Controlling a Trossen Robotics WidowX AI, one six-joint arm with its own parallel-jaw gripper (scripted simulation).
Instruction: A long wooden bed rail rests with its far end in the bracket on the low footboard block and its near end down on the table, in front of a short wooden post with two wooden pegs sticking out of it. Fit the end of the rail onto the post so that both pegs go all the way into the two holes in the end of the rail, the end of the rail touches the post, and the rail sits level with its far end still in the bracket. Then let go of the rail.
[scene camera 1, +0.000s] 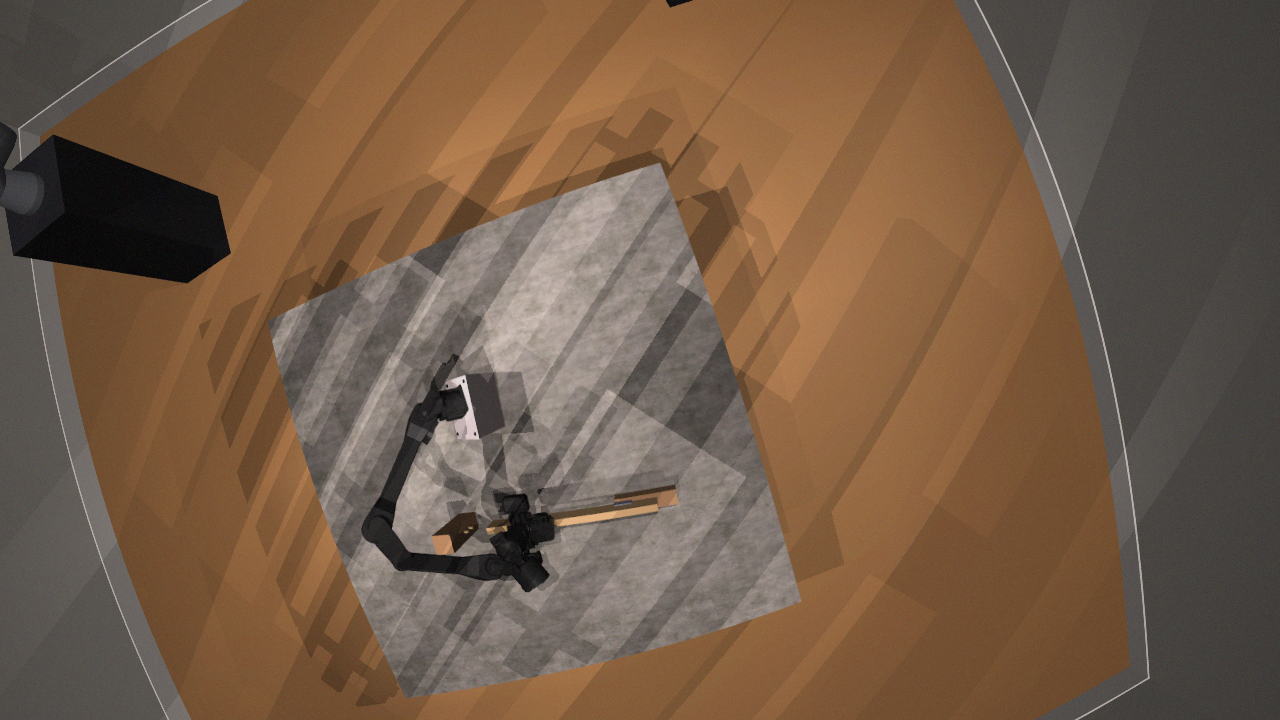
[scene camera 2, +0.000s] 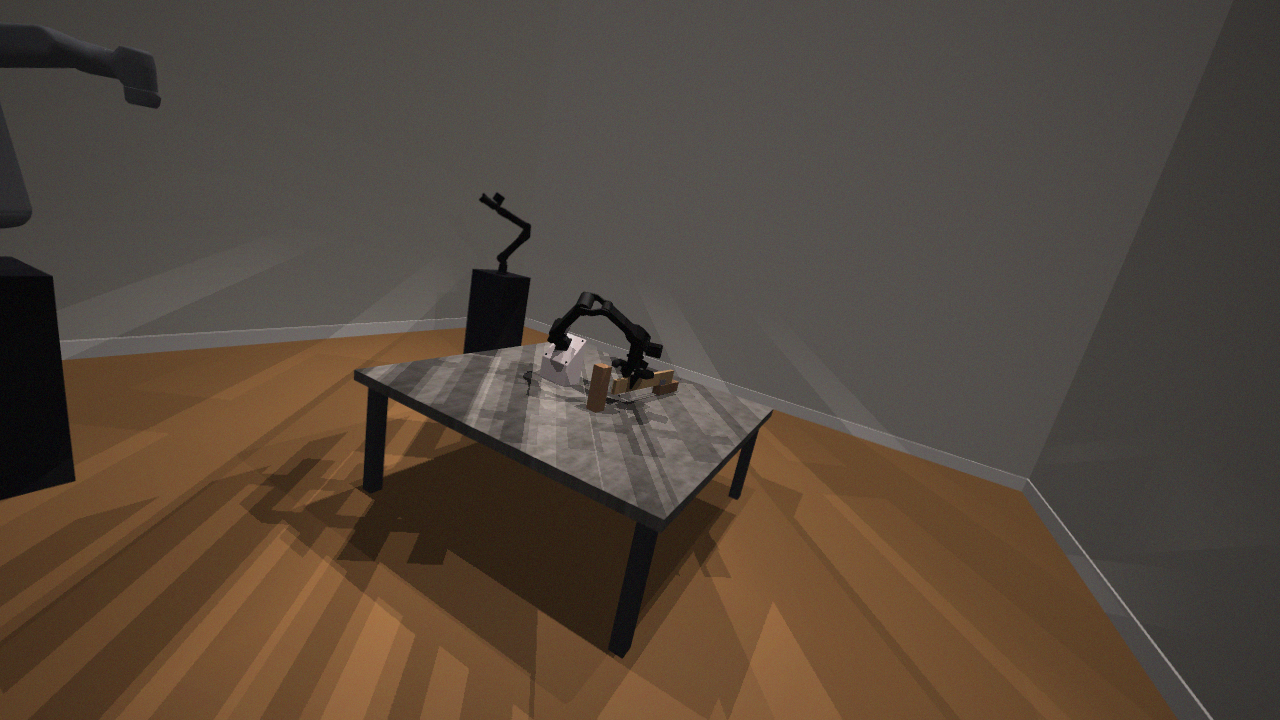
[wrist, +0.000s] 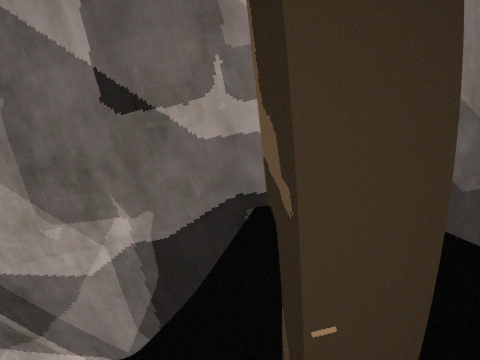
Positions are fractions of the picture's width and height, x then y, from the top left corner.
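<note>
My gripper's visible in scene camera 1 (scene camera 1: 0.41, 0.72), and you'd find it in the wrist view (wrist: 0.64, 0.60) too. There's a wooden rail (wrist: 0.75, 0.32) that I can see as well.
</note>
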